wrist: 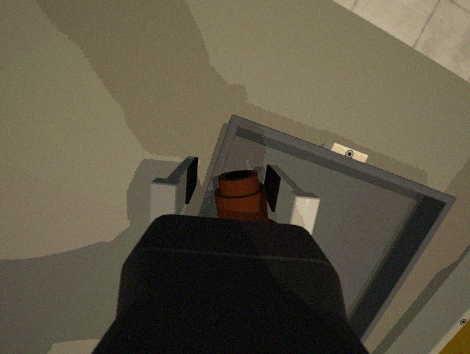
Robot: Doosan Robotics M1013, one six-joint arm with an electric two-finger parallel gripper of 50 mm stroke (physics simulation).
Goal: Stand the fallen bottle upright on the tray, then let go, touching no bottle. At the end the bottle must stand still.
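Places are measured from the arm's base along level axes (x right, y ahead, z up), in millimetres.
Pixels of known places: gripper, fingertip midpoint: (231,175).
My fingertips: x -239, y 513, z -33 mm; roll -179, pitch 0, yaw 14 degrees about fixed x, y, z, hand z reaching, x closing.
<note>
For each thing: its top centre in the pictures, then the offset to it from my fingertips. "spot": a spot on its surface instead.
- brown bottle, middle of its top: (257,317) dx +39, dy -62, dz +55 mm
- grey tray, surface spot: (350,215) spot: dx +116, dy -2, dz -19 mm
- small cream block, surface spot: (349,153) spot: dx +81, dy +47, dz -9 mm
- yellow object, surface spot: (460,340) spot: dx +264, dy -75, dz +10 mm
The brown bottle (241,200) shows its neck and dark open mouth near the middle of the wrist view, at the left part of the grey tray (350,215). Its mouth points toward the top of the view. The bottle's body is hidden behind the black gripper housing, so its full tilt cannot be told. My gripper (231,175) is open, with the neck in view between its two fingers. The right finger appears close beside the neck, and a wider gap shows at the left finger. Nothing is gripped.
The tray's raised rim runs around the bottle's area. A small cream block (349,153) with a round mark sits outside the tray's far edge. A yellow object (460,340) shows at the lower right corner. Pale floor tiles (395,20) lie beyond the table edge at the upper right.
</note>
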